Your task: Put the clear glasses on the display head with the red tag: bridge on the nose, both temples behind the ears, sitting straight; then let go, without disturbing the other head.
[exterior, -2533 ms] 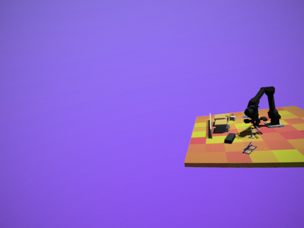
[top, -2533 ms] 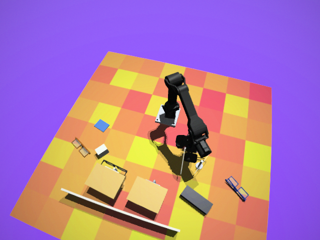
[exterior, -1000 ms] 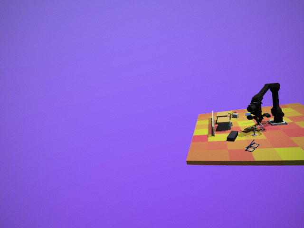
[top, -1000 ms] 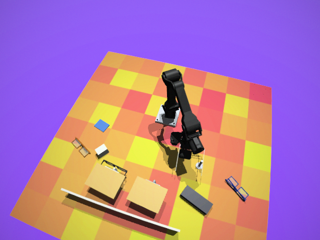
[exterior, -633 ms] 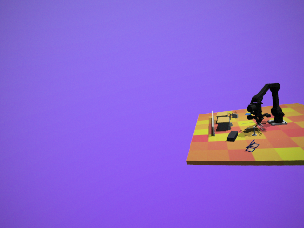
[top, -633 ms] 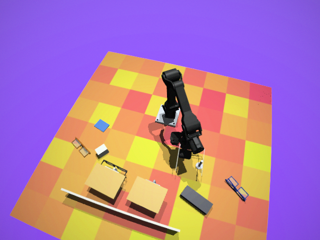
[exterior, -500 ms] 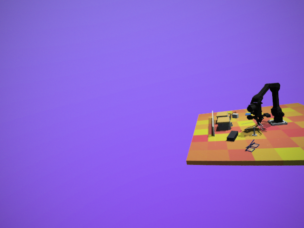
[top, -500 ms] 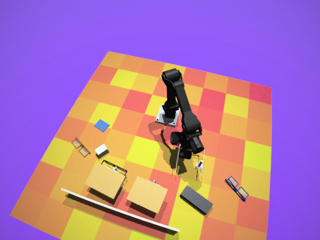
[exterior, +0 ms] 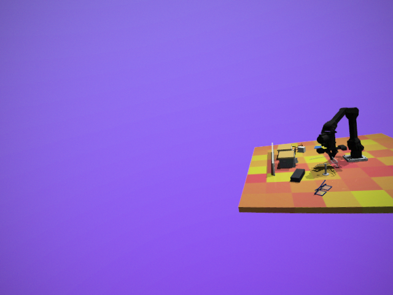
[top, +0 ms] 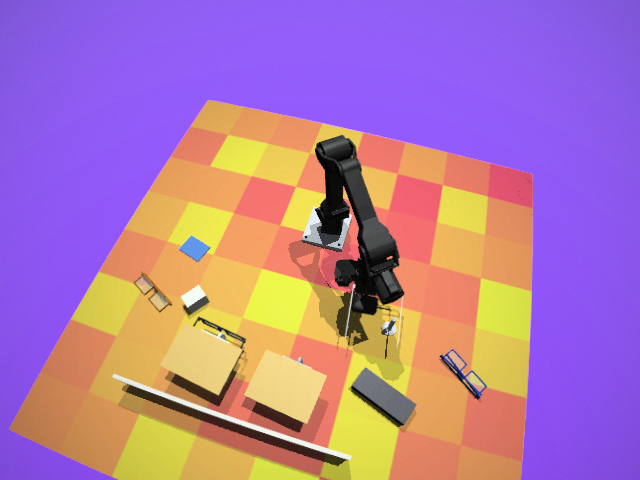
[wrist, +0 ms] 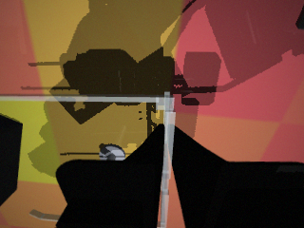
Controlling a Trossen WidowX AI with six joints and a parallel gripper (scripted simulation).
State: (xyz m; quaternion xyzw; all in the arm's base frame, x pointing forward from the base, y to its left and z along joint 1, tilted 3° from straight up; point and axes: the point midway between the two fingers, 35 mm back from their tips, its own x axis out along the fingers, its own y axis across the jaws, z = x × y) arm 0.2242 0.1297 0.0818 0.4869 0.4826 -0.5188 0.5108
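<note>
The grey peg stand is 70 mm ahead of my gripper tip, 90 mm to the left of it and 50 mm below it. Round my gripper tip: white rail: 390 mm ahead, 280 mm to the right, 20 mm below; white box: 100 mm ahead, 470 mm to the right, 40 mm below; dark grey block: 260 mm ahead, 90 mm to the left, 50 mm below.
</note>
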